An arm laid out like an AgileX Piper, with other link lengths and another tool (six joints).
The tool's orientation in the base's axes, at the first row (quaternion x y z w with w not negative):
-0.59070 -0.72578 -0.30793 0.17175
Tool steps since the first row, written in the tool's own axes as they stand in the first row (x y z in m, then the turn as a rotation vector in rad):
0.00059 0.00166 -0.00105 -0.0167 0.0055 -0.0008
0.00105 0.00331 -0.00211 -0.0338 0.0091 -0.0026
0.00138 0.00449 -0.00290 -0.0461 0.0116 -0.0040
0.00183 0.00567 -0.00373 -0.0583 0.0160 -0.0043
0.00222 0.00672 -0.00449 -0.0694 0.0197 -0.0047
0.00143 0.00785 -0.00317 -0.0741 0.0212 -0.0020
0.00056 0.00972 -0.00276 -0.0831 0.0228 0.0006
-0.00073 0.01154 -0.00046 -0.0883 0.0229 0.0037
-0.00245 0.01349 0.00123 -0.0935 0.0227 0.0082
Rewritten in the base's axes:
0.00134 -0.00005 0.00156 0.0093 -0.0125 -0.0083
0.00269 -0.00021 0.00304 0.0167 -0.0261 -0.0165
0.00366 -0.00034 0.00412 0.0219 -0.0359 -0.0224
0.00459 -0.00041 0.00531 0.0291 -0.0448 -0.0286
0.00542 -0.00049 0.00637 0.0353 -0.0530 -0.0342
0.00685 -0.00010 0.00517 0.0382 -0.0546 -0.0388
0.00891 -0.00028 0.00479 0.0422 -0.0595 -0.0458
0.01124 0.00045 0.00271 0.0440 -0.0614 -0.0513
0.01373 0.00048 0.00087 0.0455 -0.0624 -0.0579

